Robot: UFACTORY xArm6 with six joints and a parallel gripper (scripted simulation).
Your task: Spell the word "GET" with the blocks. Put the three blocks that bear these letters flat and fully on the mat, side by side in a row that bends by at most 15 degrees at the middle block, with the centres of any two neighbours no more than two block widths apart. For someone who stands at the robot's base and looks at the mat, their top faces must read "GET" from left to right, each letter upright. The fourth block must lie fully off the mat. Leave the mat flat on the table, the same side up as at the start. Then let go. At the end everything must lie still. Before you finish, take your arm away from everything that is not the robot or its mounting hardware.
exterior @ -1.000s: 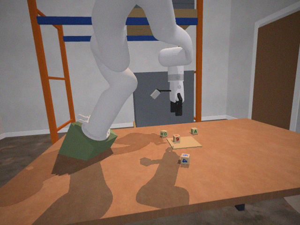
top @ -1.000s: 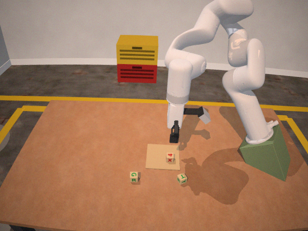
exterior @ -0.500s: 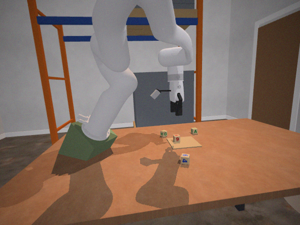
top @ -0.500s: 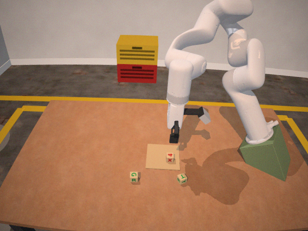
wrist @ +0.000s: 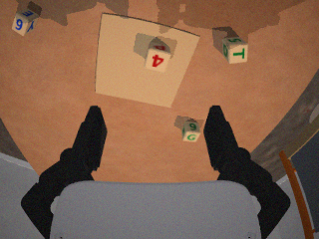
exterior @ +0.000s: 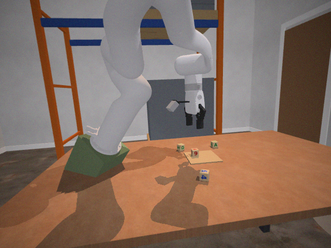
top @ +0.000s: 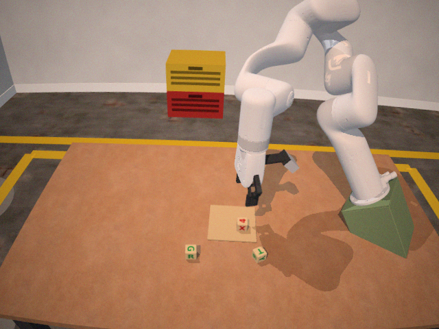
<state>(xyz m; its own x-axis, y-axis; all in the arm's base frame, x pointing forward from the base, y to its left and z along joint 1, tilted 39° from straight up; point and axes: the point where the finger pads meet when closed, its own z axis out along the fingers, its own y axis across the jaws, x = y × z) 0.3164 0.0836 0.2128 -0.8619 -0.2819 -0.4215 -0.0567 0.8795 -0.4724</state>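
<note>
The red-lettered block lies 13 cm below my hand. The rest, counted from my hand: tan mat: 2 cm ahead, 2 cm to the right, 15 cm below; then g block: 16 cm ahead, 8 cm to the left, 14 cm below; then t block: 3 cm behind, 11 cm to the left, 14 cm below.
</note>
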